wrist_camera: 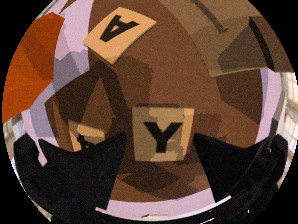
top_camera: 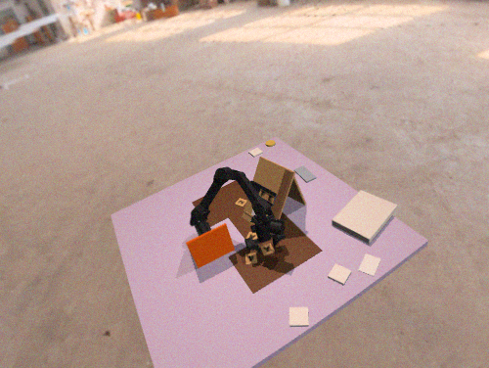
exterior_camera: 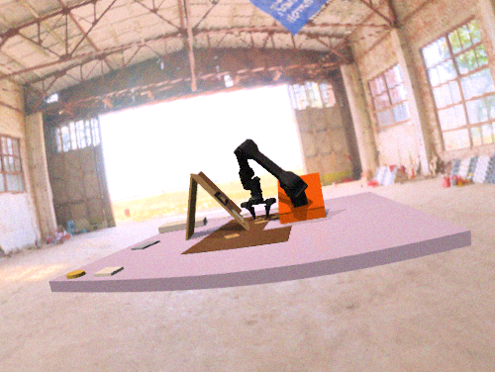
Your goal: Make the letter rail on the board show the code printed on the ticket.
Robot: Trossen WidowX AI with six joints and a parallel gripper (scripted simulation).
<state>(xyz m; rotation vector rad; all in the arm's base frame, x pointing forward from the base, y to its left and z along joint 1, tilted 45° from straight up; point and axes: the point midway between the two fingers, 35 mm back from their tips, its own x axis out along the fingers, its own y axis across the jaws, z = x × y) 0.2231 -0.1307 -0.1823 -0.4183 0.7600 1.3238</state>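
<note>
Right now my gripper tip is 8 cm short of the white ticket, 19 cm to the right of it and 7 cm below it. The rest, counted from my gripper tip: cream slab 51 cm ahead, 15 cm to the right, 2 cm above; then brown mat 2 cm behind, 21 cm to the left; then grey plate 51 cm ahead, 34 cm to the left.
</note>
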